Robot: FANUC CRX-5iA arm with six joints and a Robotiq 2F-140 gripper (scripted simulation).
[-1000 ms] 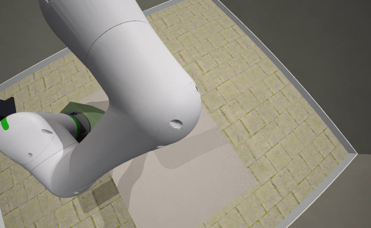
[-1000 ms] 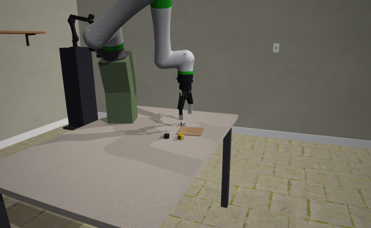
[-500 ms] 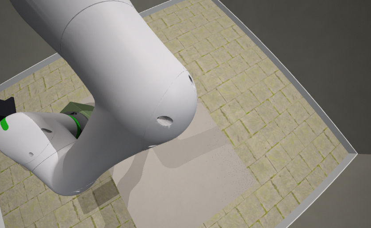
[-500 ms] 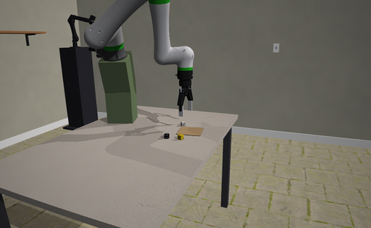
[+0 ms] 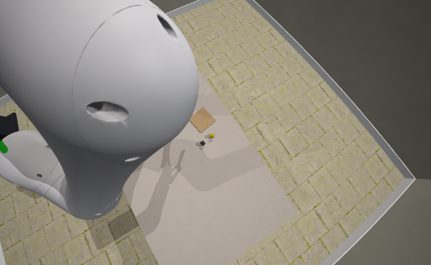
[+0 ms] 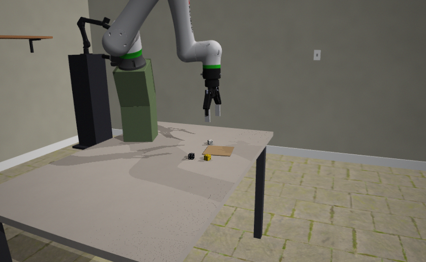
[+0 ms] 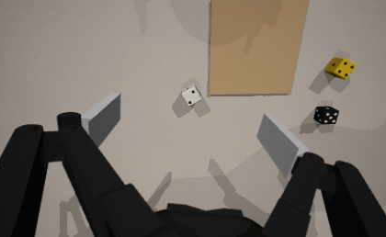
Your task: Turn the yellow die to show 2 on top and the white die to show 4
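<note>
The yellow die is 7 cm ahead of my hand, 23 cm to the right of it and 14 cm below it. The rest, counted from my hand: tan mat: 7 cm ahead, 9 cm to the right, 15 cm below; then white die: 2 cm behind, 14 cm below; then black die: 1 cm behind, 24 cm to the right, 14 cm below.
</note>
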